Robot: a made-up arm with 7 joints. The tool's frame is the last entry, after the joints. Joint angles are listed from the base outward.
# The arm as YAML. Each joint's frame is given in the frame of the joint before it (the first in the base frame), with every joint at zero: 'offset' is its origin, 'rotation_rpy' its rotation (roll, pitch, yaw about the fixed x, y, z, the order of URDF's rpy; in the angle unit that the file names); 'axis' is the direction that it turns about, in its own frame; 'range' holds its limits. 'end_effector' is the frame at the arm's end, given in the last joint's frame.
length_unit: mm
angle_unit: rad
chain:
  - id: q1
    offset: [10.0, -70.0, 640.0]
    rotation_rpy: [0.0, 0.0, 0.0]
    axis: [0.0, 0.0, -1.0]
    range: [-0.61, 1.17]
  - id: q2
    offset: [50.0, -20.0, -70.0]
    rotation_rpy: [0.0, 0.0, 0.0]
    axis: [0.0, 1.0, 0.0]
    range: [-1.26, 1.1]
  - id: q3
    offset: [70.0, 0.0, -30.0]
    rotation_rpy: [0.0, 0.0, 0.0]
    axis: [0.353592, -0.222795, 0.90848]
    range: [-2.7, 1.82]
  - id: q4
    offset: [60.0, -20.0, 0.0]
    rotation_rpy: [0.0, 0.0, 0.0]
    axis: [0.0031, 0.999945, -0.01]
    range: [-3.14, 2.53]
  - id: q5
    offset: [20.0, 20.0, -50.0]
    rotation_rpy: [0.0, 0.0, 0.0]
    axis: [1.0, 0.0, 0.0]
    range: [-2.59, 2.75]
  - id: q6
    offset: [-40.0, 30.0, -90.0]
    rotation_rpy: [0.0, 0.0, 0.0]
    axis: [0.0, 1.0, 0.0]
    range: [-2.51, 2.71]
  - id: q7
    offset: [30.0, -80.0, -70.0]
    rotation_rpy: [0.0, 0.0, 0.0]
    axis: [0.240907, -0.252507, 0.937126]
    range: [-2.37, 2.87]
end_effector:
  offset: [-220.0, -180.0, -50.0]
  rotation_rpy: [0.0, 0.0, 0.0]
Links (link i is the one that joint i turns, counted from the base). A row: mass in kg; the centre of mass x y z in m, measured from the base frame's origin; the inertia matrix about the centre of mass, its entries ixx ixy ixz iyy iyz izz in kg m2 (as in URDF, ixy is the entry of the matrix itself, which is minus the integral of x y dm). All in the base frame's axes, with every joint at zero. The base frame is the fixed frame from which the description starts. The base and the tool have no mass.
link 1: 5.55; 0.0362 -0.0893 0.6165; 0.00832 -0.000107 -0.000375 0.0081 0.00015 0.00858
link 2: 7.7; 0.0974 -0.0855 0.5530; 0.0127 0 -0.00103 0.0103 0 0.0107
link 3: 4.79; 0.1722 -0.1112 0.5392; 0.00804 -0.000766 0 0.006 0 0.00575
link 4: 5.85; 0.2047 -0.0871 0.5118; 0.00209 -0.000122 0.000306 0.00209 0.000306 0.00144
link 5: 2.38; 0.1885 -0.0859 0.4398; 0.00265 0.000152 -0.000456 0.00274 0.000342 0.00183
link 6: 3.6; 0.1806 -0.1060 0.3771; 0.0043 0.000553 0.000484 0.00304 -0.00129 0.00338
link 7: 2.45; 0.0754 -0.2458 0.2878; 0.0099 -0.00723 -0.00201 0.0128 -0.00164 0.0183
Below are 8 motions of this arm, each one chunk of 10 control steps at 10 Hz.
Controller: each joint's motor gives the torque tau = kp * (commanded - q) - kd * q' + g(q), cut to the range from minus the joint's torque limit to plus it. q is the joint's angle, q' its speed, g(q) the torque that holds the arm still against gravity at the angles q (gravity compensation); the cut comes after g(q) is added. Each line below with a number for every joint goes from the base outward.
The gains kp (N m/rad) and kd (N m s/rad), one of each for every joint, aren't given. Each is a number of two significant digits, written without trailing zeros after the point. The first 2 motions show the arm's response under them.
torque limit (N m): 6.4 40 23 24 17 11 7.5
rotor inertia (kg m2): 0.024 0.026 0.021 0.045 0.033 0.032 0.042
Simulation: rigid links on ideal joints. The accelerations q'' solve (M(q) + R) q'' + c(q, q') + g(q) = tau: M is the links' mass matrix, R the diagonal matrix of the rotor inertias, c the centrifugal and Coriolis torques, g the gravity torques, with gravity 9.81 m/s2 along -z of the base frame. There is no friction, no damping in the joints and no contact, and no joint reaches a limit. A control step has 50 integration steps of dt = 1/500 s. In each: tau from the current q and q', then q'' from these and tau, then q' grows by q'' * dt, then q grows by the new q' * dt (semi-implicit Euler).
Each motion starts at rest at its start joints. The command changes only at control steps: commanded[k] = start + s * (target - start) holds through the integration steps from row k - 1 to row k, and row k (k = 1, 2, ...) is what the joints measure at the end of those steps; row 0 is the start. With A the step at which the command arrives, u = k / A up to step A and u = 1 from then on. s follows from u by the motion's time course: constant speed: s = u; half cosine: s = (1 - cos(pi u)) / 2; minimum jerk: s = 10 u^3 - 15 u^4 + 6 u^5; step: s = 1 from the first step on.
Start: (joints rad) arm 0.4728 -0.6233 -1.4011 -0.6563 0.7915 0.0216 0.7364
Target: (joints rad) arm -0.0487 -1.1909 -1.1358 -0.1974 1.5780 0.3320 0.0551
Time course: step
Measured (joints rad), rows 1 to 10:
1: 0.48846 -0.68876 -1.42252 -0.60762 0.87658 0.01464 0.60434
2: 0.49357 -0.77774 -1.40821 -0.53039 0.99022 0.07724 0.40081
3: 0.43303 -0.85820 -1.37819 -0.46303 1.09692 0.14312 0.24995
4: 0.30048 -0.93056 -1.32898 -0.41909 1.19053 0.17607 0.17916
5: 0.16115 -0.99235 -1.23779 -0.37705 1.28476 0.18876 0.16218
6: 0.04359 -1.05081 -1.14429 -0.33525 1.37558 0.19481 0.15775
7: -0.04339 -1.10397 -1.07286 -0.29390 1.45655 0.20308 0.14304
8: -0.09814 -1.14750 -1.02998 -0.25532 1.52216 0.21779 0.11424
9: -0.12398 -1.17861 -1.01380 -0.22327 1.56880 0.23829 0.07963
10: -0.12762 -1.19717 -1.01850 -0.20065 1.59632 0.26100 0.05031
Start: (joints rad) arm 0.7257 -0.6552 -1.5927 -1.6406 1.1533 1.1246 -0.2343
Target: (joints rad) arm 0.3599 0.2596 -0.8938 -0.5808 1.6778 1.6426 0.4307
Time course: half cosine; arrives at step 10
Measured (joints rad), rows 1 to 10:
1: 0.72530 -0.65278 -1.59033 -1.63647 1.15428 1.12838 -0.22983
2: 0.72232 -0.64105 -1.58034 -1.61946 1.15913 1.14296 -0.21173
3: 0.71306 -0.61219 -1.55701 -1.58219 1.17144 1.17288 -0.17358
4: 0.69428 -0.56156 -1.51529 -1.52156 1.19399 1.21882 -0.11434
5: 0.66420 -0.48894 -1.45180 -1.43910 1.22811 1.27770 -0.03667
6: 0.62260 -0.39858 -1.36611 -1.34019 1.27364 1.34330 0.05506
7: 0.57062 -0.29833 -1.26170 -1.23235 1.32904 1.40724 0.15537
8: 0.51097 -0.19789 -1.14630 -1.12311 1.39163 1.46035 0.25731
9: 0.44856 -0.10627 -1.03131 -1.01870 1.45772 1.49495 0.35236
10: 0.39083 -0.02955 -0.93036 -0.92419 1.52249 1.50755 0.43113
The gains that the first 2 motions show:
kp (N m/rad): 37 15 13 15 12 4.9 7.2
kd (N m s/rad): 8.1 5.7 3.1 5.6 4.7 1.6 1.4
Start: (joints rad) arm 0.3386 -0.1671 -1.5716 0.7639 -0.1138 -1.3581 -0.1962
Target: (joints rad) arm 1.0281 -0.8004 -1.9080 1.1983 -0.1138 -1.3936 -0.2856
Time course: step
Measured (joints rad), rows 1 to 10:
1: 0.42655 -0.27210 -1.61942 0.82795 -0.15034 -1.41852 -0.14752
2: 0.62627 -0.38937 -1.68470 0.90957 -0.16618 -1.45404 -0.12857
3: 0.79367 -0.47923 -1.76388 0.97592 -0.16270 -1.43379 -0.16792
4: 0.89891 -0.55359 -1.83442 1.03527 -0.14544 -1.39382 -0.23065
5: 0.96026 -0.61787 -1.88707 1.08566 -0.12185 -1.35982 -0.29003
6: 0.99609 -0.67058 -1.92165 1.12525 -0.10014 -1.33922 -0.33206
7: 1.01683 -0.71079 -1.94069 1.15430 -0.08507 -1.33037 -0.35318
8: 1.02781 -0.73969 -1.94766 1.17424 -0.07759 -1.32996 -0.35655
9: 1.03238 -0.75946 -1.94633 1.18687 -0.07651 -1.33514 -0.34806
10: 1.03313 -0.77242 -1.94015 1.19405 -0.07987 -1.34363 -0.33360

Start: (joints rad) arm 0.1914 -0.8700 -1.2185 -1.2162 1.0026 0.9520 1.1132
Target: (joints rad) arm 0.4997 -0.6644 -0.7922 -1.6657 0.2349 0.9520 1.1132
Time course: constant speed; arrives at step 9
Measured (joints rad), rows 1 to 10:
1: 0.19822 -0.86247 -1.19936 -1.22206 0.98844 0.95734 1.11335
2: 0.21199 -0.84897 -1.16560 -1.23639 0.95996 0.96331 1.11412
3: 0.23186 -0.83236 -1.12380 -1.25890 0.91949 0.96738 1.11590
4: 0.25693 -0.81429 -1.07832 -1.28872 0.86899 0.96888 1.11836
5: 0.28627 -0.79563 -1.03187 -1.32467 0.81012 0.96804 1.12096
6: 0.31896 -0.77680 -0.98593 -1.36549 0.74434 0.96549 1.12320
7: 0.35412 -0.75798 -0.94119 -1.40998 0.67297 0.96191 1.12479
8: 0.39096 -0.73923 -0.89778 -1.45711 0.59715 0.95791 1.12561
9: 0.42884 -0.72053 -0.85554 -1.50601 0.51791 0.95392 1.12574
10: 0.45909 -0.70990 -0.83359 -1.54873 0.45198 0.94553 1.12561

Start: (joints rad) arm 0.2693 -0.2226 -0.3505 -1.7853 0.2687 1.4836 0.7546
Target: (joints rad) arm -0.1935 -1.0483 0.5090 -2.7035 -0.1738 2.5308 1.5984
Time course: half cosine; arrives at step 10
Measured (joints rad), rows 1 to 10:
1: 0.26839 -0.22198 -0.34851 -1.78897 0.26483 1.49088 0.76012
2: 0.26418 -0.21757 -0.33952 -1.80545 0.25049 1.51813 0.78102
3: 0.25326 -0.20668 -0.31796 -1.84080 0.22267 1.57268 0.82408
4: 0.23248 -0.18817 -0.27866 -1.89752 0.18201 1.65499 0.89106
5: 0.19959 -0.16229 -0.21784 -1.97470 0.13221 1.75945 0.97973
6: 0.15353 -0.13014 -0.13399 -2.06803 0.07903 1.87609 1.08526
7: 0.09472 -0.09326 -0.02866 -2.17031 0.02878 1.99292 1.20158
8: 0.02528 -0.05414 0.09304 -2.27237 -0.01347 2.09890 1.32178
9: -0.05057 -0.01785 0.22217 -2.36418 -0.04511 2.18738 1.43728
10: -0.12601 0.00623 0.34635 -2.43623 -0.06592 2.25805 1.53720

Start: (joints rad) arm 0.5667 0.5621 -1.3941 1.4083 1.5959 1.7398 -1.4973
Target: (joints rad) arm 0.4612 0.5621 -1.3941 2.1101 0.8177 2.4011 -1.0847
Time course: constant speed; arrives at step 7
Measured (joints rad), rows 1 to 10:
1: 0.56337 0.56404 -1.39799 1.42993 1.57337 1.75475 -1.48159
2: 0.55542 0.56612 -1.40026 1.47031 1.53031 1.79166 -1.44720
3: 0.54393 0.56760 -1.40060 1.52493 1.47121 1.84595 -1.39976
4: 0.53029 0.56847 -1.39972 1.59039 1.39976 1.91265 -1.34535
5: 0.51554 0.56889 -1.39818 1.66412 1.31881 1.98808 -1.28820
6: 0.50028 0.56898 -1.39631 1.74414 1.23053 2.06964 -1.23056
7: 0.48482 0.56875 -1.39432 1.82892 1.13665 2.15556 -1.17323
8: 0.47365 0.56449 -1.39080 1.89712 1.06157 2.23071 -1.13008
9: 0.46744 0.56076 -1.38948 1.94944 1.00410 2.28592 -1.10516
10: 0.46441 0.55852 -1.38962 1.98920 0.96028 2.32427 -1.09303

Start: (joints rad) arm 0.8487 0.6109 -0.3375 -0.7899 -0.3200 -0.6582 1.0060
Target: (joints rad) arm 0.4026 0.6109 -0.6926 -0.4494 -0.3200 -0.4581 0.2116
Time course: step
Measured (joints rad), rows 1 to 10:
1: 0.70988 0.60985 -0.44951 -0.72671 -0.31001 -0.63631 0.80132
2: 0.58280 0.60379 -0.52984 -0.66192 -0.31666 -0.59328 0.54871
3: 0.50707 0.59649 -0.57965 -0.61048 -0.31668 -0.54869 0.37915
4: 0.46409 0.59406 -0.61324 -0.56945 -0.31396 -0.51262 0.28080
5: 0.44025 0.59587 -0.63820 -0.53729 -0.31189 -0.48692 0.22976
6: 0.42716 0.59988 -0.65815 -0.51262 -0.31179 -0.46995 0.20700
7: 0.41990 0.60453 -0.67429 -0.49404 -0.31351 -0.45938 0.19947
8: 0.41569 0.60888 -0.68678 -0.48023 -0.31623 -0.45317 0.19905
9: 0.41302 0.61242 -0.69563 -0.47012 -0.31910 -0.44982 0.20123
10: 0.41109 0.61496 -0.70111 -0.46285 -0.32151 -0.44833 0.20383

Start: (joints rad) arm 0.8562 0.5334 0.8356 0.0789 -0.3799 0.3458 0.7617
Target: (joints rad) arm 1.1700 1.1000 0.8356 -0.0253 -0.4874 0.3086 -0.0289
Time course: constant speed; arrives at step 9
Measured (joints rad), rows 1 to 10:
1: 0.86513 0.54029 0.84381 0.07354 -0.38463 0.33827 0.74037
2: 0.88263 0.55590 0.85487 0.06385 -0.39162 0.32588 0.69461
3: 0.90656 0.58059 0.86374 0.05259 -0.40020 0.31381 0.63155
4: 0.93540 0.61414 0.86785 0.04158 -0.40992 0.30480 0.55683
5: 0.96790 0.65589 0.86661 0.03164 -0.42037 0.29972 0.47425
6: 1.00289 0.70490 0.86075 0.02296 -0.43116 0.29818 0.38645
7: 1.03929 0.75996 0.85184 0.01531 -0.44199 0.29916 0.29541
8: 1.07619 0.81976 0.84172 0.00822 -0.45262 0.30136 0.20270
9: 1.11290 0.88293 0.83215 0.00117 -0.46297 0.30359 0.10958
10: 1.13994 0.94232 0.81897 -0.00330 -0.46586 0.30919 0.03441

